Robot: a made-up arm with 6 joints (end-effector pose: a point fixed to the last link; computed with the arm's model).
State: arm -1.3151 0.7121 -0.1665 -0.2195 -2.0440 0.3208
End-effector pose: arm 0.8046 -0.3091 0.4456 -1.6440 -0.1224 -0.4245
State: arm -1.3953 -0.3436 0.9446 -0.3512 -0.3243 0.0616
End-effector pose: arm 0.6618 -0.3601 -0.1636 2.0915 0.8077 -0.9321
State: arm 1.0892 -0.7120 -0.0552 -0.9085 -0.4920 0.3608
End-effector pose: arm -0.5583 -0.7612 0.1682 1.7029 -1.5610 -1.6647
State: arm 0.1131 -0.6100 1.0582 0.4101 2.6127 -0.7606
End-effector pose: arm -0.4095 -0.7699 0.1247 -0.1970 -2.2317 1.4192
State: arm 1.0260 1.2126 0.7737 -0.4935 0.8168 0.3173
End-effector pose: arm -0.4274 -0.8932 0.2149 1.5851 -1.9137 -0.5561
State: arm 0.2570 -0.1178 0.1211 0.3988 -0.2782 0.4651
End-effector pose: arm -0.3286 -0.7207 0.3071 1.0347 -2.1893 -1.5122
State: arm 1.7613 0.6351 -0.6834 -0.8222 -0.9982 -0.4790
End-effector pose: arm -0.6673 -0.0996 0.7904 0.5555 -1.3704 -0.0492
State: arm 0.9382 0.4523 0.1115 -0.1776 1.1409 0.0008
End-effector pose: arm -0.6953 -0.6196 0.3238 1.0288 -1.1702 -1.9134
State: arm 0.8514 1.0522 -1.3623 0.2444 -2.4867 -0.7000
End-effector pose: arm -0.4997 0.0449 0.4711 -0.7599 -0.1621 1.7422
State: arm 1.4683 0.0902 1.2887 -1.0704 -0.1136 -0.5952
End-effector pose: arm -0.3998 -0.6948 -0.2143 2.1540 -1.7950 0.6715
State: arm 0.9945 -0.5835 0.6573 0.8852 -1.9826 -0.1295
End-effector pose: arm -0.5928 -0.2055 0.3233 -0.2750 -2.6568 -0.3926
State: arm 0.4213 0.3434 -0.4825 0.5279 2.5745 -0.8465
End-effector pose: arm -0.5256 -0.5636 0.5274 -1.1700 -0.4650 2.7770
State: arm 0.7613 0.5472 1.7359 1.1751 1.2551 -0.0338
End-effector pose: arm -0.4134 -0.3274 0.0005 -1.7811 -0.9878 1.8734
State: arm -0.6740 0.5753 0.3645 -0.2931 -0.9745 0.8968
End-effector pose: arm 0.6389 -0.6235 0.1842 -2.3902 0.5869 0.7510
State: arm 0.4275 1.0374 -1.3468 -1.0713 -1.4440 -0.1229
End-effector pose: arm -0.2113 -0.4028 0.8769 1.0604 -0.7908 1.1958
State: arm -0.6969 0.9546 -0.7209 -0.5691 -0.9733 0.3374
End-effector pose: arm 0.3576 -0.7587 0.6271 -2.5547 0.9891 -1.5015
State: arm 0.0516 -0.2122 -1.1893 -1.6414 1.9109 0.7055
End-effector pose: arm 0.5865 -0.3850 0.5584 -1.0545 -0.1227 0.4361
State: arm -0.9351 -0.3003 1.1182 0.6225 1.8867 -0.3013
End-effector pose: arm 0.3306 -0.7805 0.1296 -0.1194 1.7205 -1.6477
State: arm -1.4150 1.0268 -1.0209 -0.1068 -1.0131 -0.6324
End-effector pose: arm 0.5402 -0.6354 0.5598 -1.7598 0.7907 -2.4189
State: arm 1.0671 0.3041 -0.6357 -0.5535 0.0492 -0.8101
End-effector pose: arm -0.6011 -0.5912 0.7585 1.0347 -0.7420 -0.7866
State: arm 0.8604 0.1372 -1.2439 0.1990 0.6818 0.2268
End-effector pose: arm -0.3580 -0.1544 0.7173 -0.6397 -1.7633 -1.2887
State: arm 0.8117 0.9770 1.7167 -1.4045 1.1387 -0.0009
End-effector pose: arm 0.2718 -0.9362 0.3923 1.8334 -0.8379 0.7171
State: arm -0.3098 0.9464 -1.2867 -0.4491 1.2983 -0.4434
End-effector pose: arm -0.2778 -0.5665 0.7426 0.5046 -1.1087 -0.8417
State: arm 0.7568 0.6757 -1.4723 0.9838 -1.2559 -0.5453
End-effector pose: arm -0.4187 -0.0580 0.2581 -0.9180 -1.4302 0.9819
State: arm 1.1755 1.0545 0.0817 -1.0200 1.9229 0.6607
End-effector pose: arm -0.6484 -0.5258 0.6007 -0.5755 -1.4623 -1.4370
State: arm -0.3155 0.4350 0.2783 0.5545 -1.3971 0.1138
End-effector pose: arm 0.1342 -0.8056 0.1002 -1.8178 1.9942 -0.1848
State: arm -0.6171 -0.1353 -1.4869 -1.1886 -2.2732 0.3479
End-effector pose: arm 0.5696 -0.0206 0.5993 2.6228 0.8900 0.4525
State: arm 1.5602 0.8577 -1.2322 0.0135 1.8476 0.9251
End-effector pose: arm -0.2400 0.2241 0.5088 1.9939 0.7112 1.5010
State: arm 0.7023 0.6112 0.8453 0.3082 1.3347 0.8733
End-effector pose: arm -0.3710 -0.6145 -0.0008 0.9252 -0.8909 -2.4649
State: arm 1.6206 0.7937 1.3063 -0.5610 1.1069 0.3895
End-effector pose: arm -0.5539 -0.6162 -0.0338 1.6192 -1.9505 -1.2491
